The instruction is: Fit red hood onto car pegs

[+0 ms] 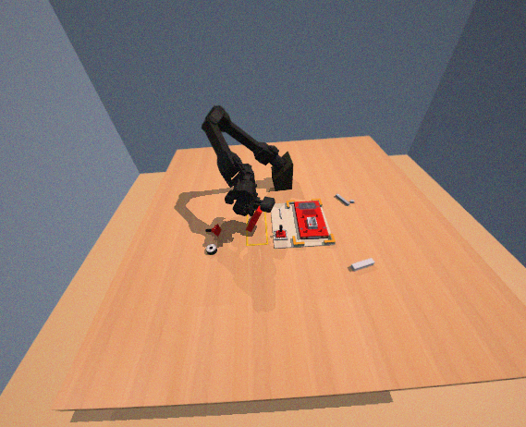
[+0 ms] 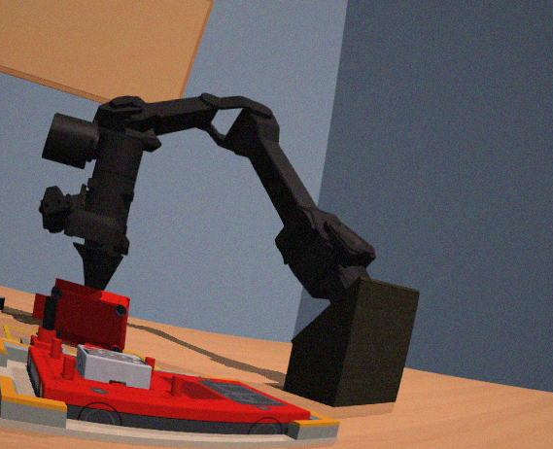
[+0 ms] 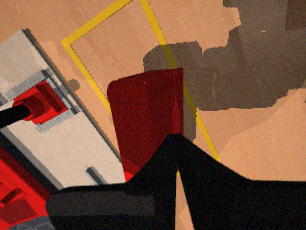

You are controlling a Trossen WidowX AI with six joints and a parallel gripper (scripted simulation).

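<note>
The red hood is 1 cm to the left of my gripper tip and 1 cm below it. From my gripper tip the other things lie so: black wheel (10 cm ahead, 17 cm to the right, 4 cm below); white jig plate (4 cm ahead, 21 cm to the left, 4 cm below); grey engine block (8 cm ahead, 23 cm to the left, 3 cm below).
</note>
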